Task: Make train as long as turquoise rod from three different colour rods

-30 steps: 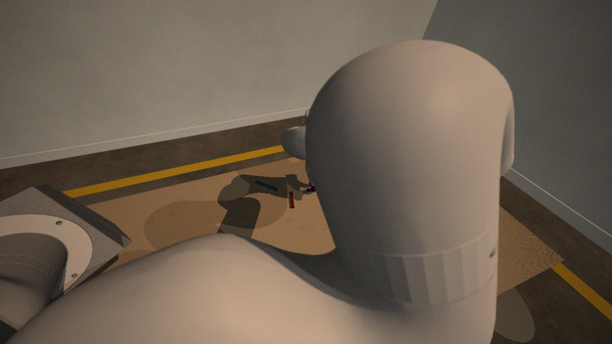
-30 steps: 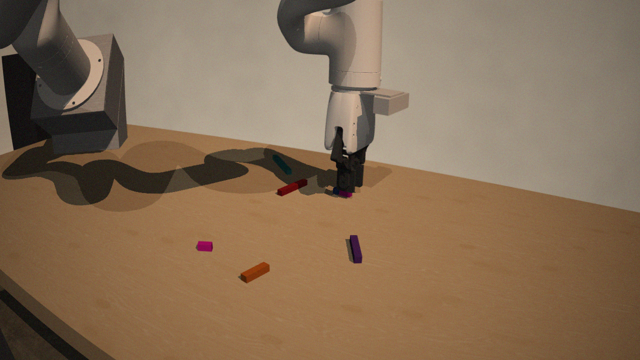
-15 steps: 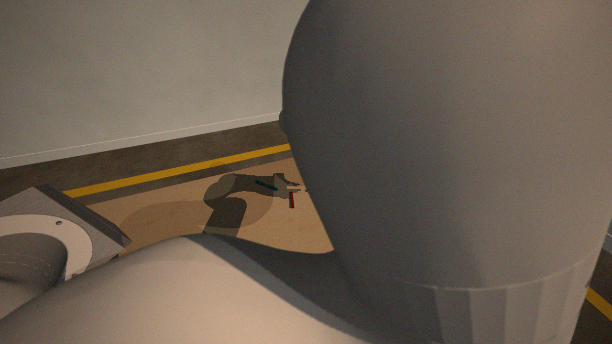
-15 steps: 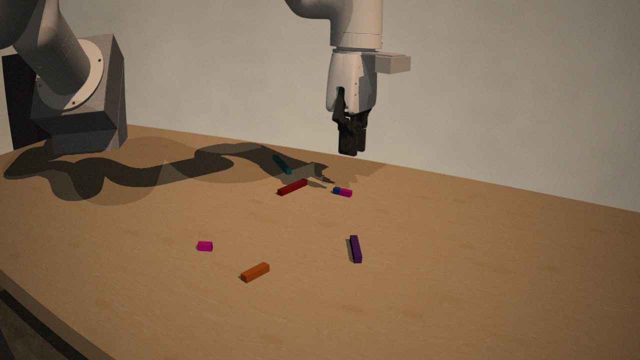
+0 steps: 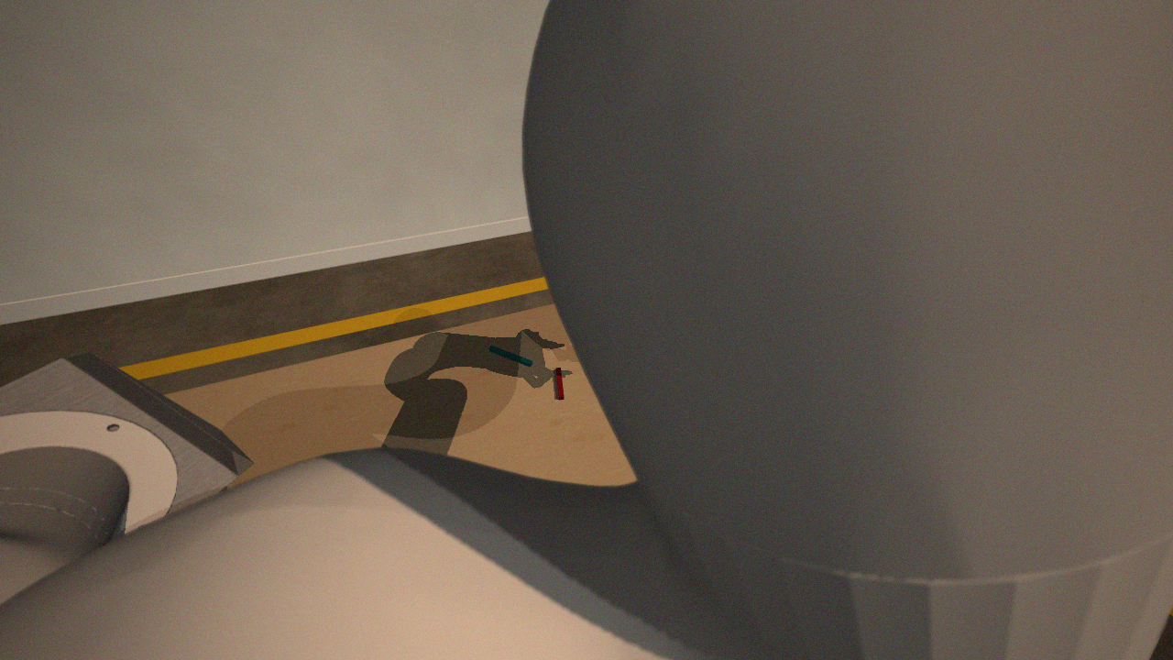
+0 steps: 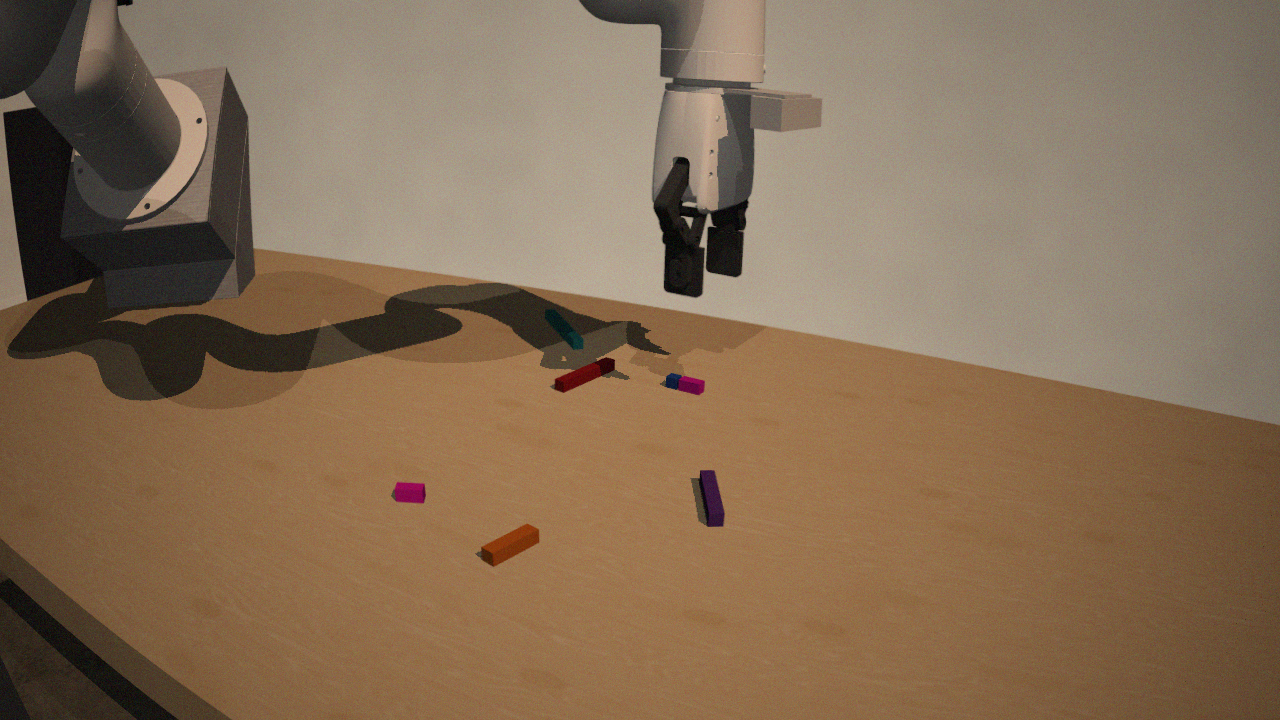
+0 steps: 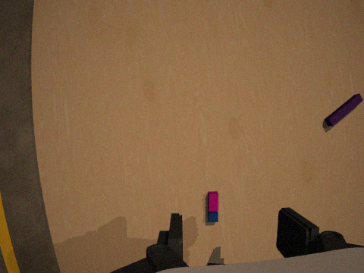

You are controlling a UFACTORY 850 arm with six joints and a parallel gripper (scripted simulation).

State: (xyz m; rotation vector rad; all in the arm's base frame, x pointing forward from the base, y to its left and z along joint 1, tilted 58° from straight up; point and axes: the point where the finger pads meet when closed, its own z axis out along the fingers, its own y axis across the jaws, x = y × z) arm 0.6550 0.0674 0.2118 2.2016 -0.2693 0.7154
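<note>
My hand is 100 mm past the red rod, 20 mm to the right of it and 110 mm above it. Also, from my hand: purple rod (10 mm ahead, 190 mm to the right, 110 mm below); then turquoise rod (140 mm behind, 140 mm to the left, 110 mm below); then blue rod (20 mm behind, 10 mm to the left, 110 mm below).
</note>
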